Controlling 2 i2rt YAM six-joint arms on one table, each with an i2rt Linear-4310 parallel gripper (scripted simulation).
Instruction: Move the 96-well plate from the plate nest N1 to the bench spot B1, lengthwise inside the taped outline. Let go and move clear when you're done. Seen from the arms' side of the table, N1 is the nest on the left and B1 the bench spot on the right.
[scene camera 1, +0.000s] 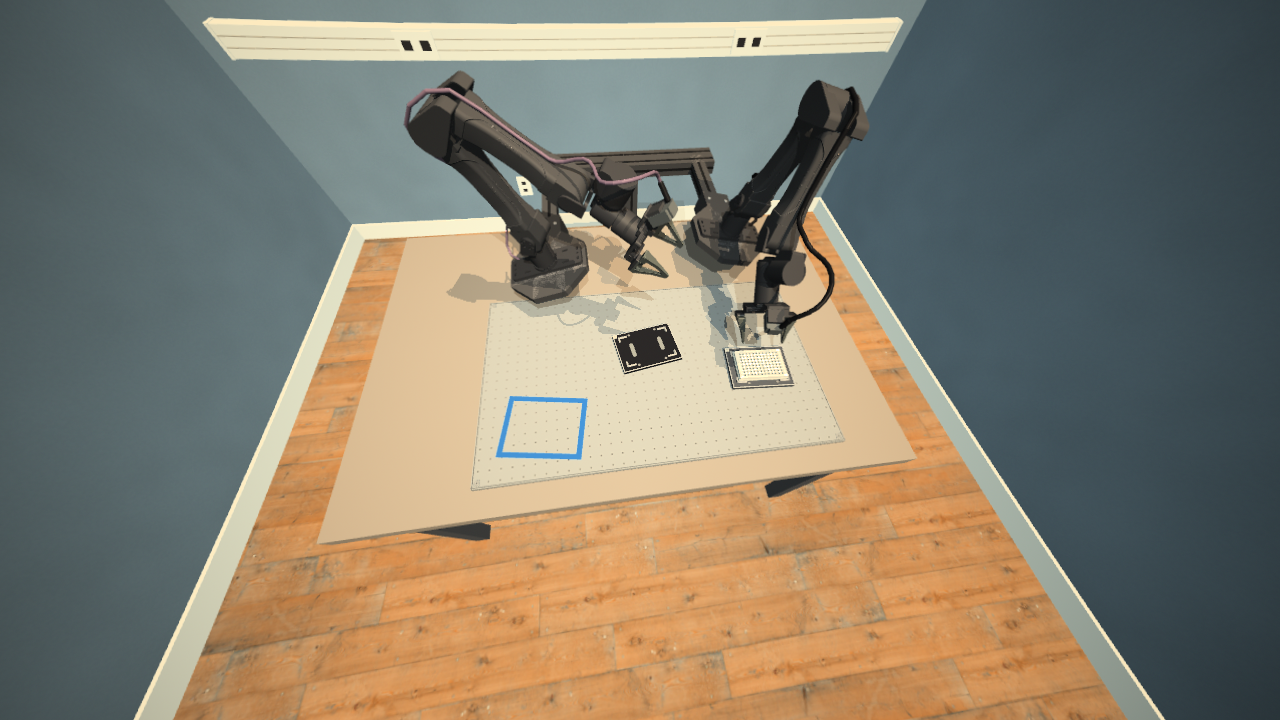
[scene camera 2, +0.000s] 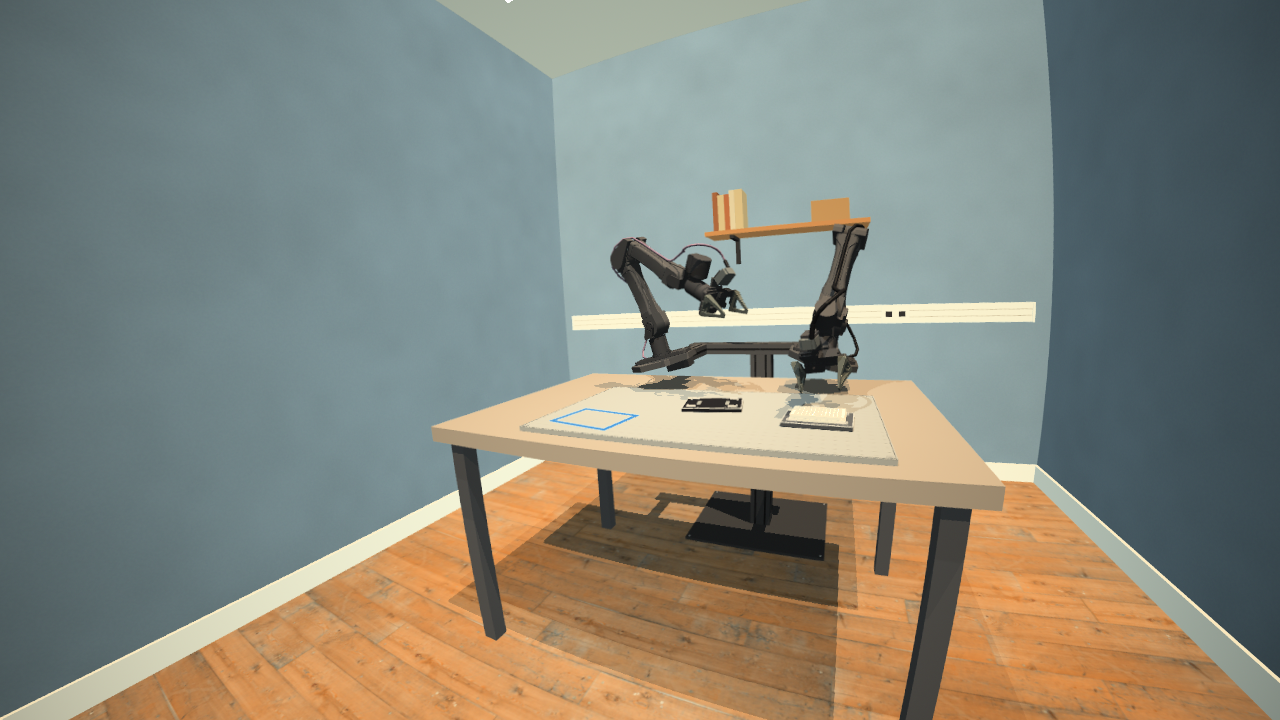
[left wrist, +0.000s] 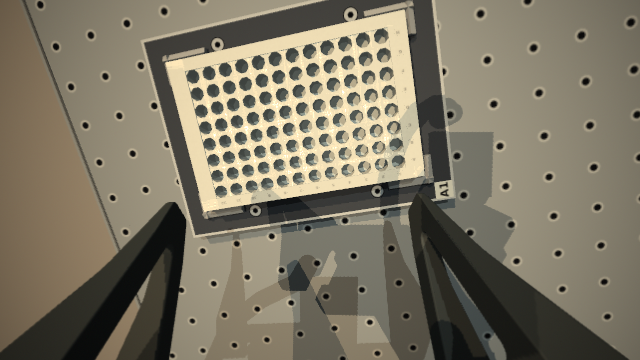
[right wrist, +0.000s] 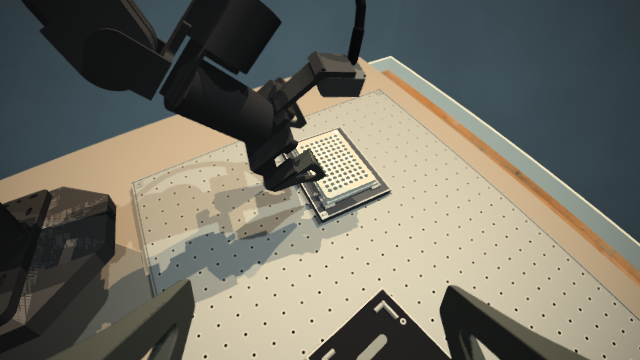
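Scene camera 2 gives me my left gripper (scene camera 2: 819, 391), my right gripper (scene camera 2: 736, 314) and a 96-well plate (scene camera 2: 807, 414). In scene camera 1 I can see my right gripper (scene camera 1: 675, 261), and the plate's there too (scene camera 1: 751, 365). The left wrist view has my left gripper (left wrist: 299, 205) along with the 96-well plate (left wrist: 337, 107). As for the right wrist view, it's got the plate (right wrist: 331, 150), my left gripper (right wrist: 312, 150) and my right gripper (right wrist: 321, 297).
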